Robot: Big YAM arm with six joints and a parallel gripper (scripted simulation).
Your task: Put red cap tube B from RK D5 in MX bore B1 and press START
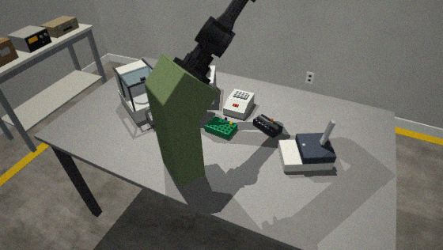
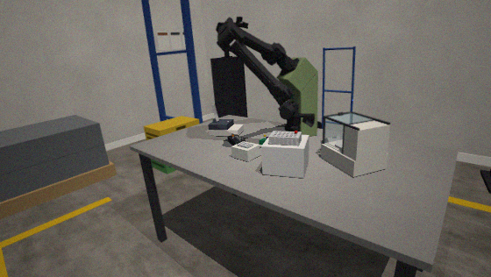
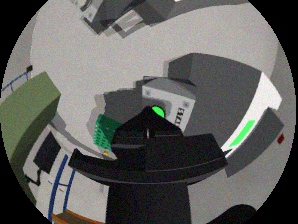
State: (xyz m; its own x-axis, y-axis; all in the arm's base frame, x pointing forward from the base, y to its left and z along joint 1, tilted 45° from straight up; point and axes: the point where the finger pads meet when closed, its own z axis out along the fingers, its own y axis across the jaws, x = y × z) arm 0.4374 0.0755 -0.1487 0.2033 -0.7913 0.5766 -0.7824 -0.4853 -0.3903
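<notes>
My hand is 10 mm short of the green start key and 10 mm above it. From my hand the other things lie so: purple-capped tube: 180 mm to the right, 60 mm behind, 40 mm below; green rack RK: 160 mm to the right, 80 mm behind, 50 mm below; tube B: 160 mm ahead, 90 mm above, 80 mm to the left.
</notes>
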